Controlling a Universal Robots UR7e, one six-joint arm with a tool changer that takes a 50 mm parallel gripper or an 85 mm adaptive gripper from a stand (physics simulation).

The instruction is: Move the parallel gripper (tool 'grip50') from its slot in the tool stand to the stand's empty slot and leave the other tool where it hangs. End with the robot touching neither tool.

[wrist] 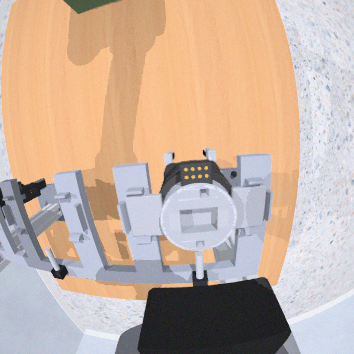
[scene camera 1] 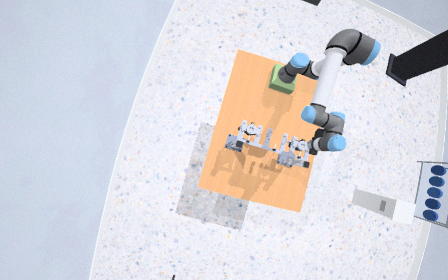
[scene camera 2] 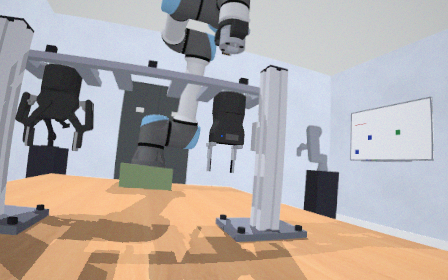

Labels:
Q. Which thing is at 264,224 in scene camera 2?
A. A tool stand.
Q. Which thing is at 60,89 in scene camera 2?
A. An adaptive gripper.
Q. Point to a tool stand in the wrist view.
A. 237,258

